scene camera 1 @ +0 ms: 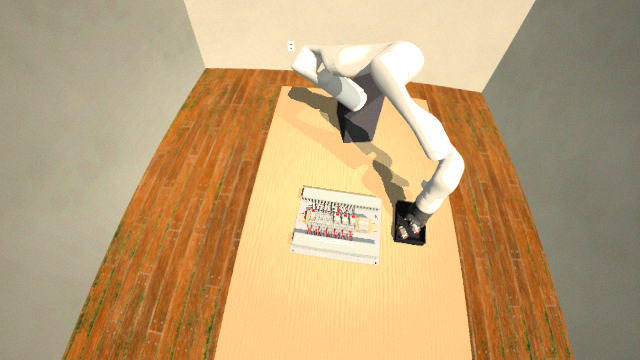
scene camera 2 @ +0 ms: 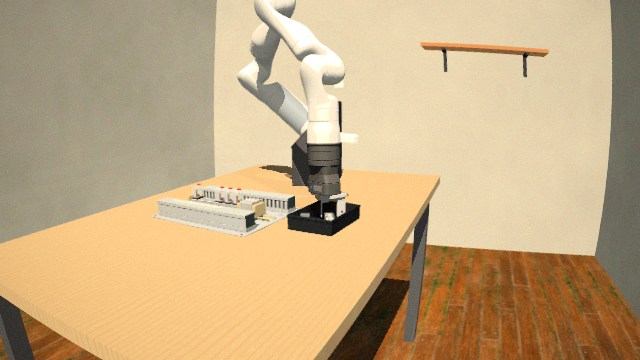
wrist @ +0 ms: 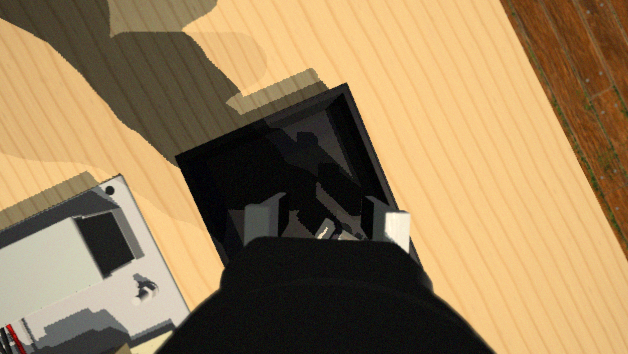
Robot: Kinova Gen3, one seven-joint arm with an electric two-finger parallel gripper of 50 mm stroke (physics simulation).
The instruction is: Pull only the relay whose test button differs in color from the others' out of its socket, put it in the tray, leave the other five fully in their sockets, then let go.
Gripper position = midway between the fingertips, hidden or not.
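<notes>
My gripper (scene camera 2: pixel 332 218) is visible, and the wrist view also has the gripper (wrist: pixel 325 209). A panel (scene camera 2: pixel 260 224) is visible too; in the wrist view, I see the panel (wrist: pixel 104 311) again.
</notes>
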